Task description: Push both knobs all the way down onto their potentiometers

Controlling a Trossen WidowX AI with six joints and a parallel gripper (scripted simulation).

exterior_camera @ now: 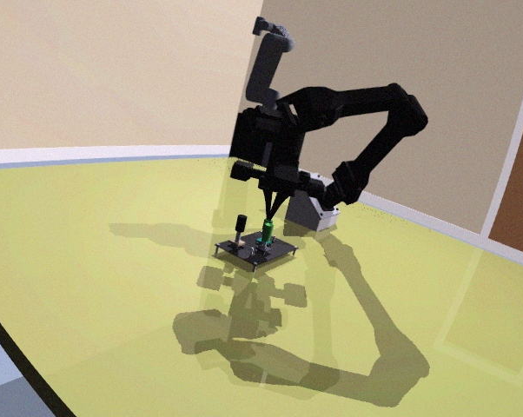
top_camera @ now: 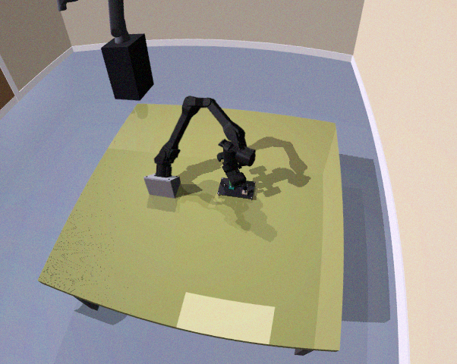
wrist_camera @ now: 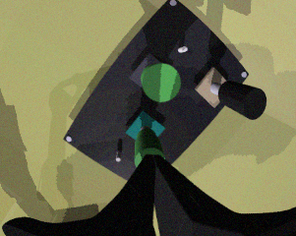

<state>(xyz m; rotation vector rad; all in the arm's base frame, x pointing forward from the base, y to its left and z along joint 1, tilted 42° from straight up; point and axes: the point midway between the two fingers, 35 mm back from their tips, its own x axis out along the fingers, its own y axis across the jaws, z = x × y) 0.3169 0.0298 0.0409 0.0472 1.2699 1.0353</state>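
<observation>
The green knob is 40 mm ahead of my gripper tip, 30 mm to the left of it and 10 mm below it.
</observation>
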